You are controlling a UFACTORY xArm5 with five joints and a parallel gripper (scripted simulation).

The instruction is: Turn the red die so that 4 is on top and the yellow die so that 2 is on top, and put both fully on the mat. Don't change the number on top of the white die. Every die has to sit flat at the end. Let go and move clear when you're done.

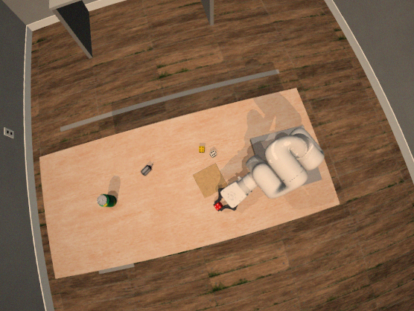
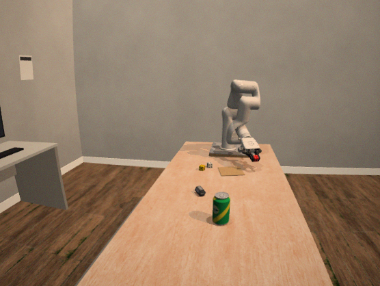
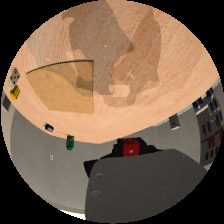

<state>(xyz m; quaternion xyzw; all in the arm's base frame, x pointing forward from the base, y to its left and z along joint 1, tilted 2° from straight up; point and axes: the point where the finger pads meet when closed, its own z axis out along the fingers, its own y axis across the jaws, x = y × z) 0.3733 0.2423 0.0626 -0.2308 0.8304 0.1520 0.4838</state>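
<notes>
Now: the brown mat 140 mm to the right of my hand, 90 mm below it and 30 mm ahead of it. Also, from my hand: yellow die (310 mm to the right, 70 mm below, 70 mm ahead); white die (280 mm to the right, 70 mm below, 10 mm ahead); red die (right at my hand).
</notes>
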